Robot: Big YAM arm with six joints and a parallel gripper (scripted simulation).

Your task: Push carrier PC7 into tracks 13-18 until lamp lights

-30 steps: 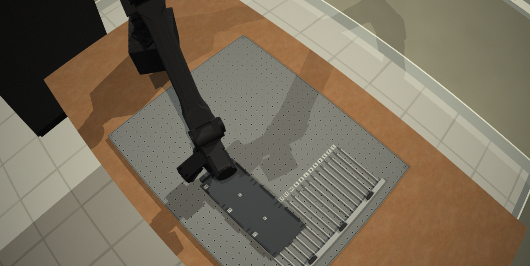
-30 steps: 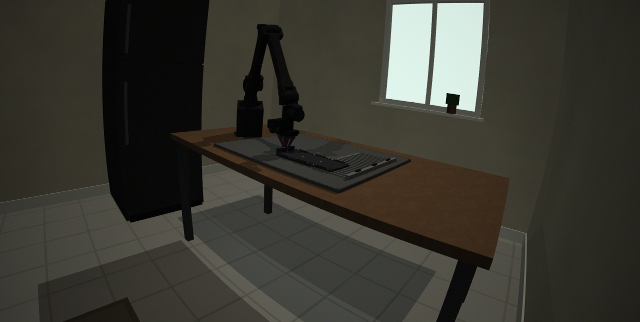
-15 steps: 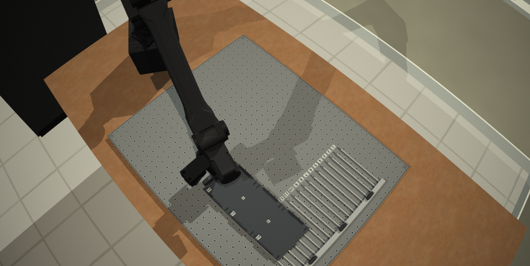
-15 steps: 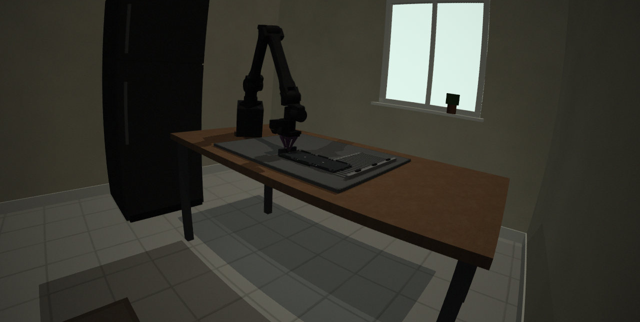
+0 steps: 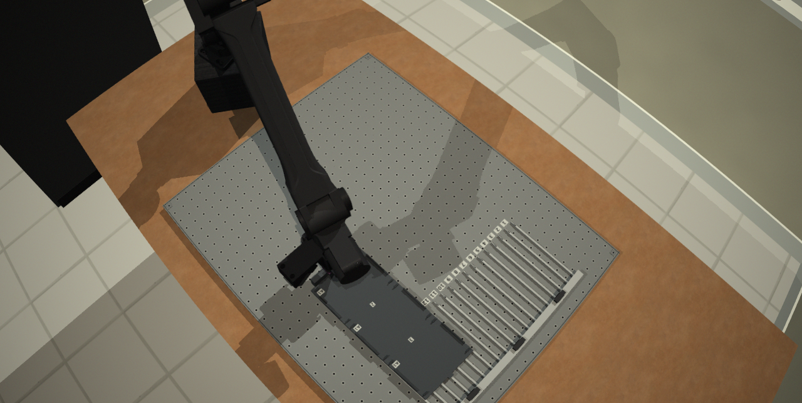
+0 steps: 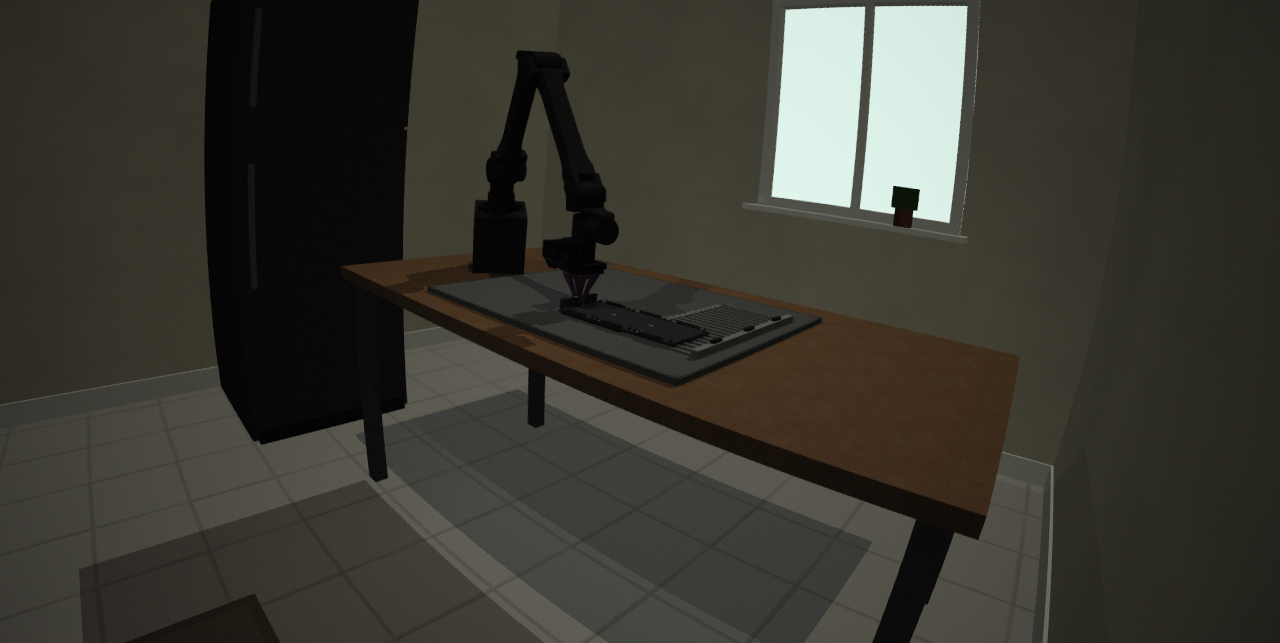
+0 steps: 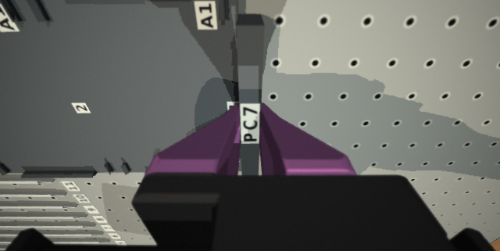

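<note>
The carrier PC7 lies 160 mm ahead of my hand, 30 mm to the right of it and 10 mm below it.
</note>
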